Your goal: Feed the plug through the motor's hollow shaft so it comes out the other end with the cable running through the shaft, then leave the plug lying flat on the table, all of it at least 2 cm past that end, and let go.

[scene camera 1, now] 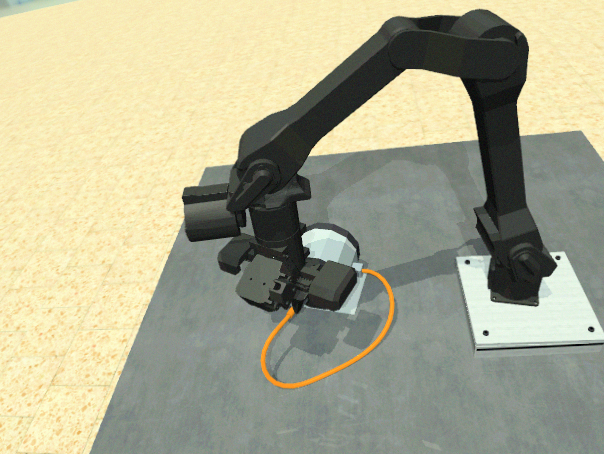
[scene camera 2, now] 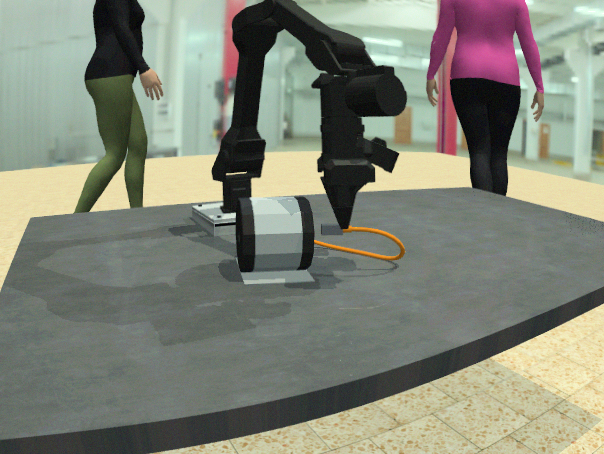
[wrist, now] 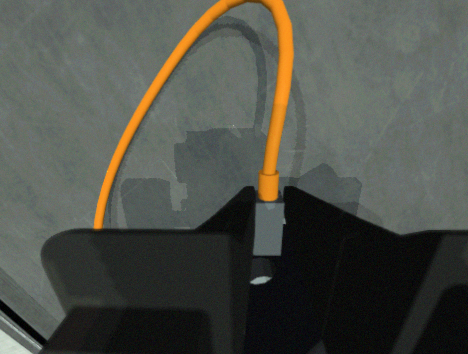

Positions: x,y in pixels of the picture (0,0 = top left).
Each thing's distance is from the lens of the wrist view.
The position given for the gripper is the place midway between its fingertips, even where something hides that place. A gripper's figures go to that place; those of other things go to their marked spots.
gripper (wrist: 268,195): 0.11 m
grey plug (wrist: 269,215): 0.11 m
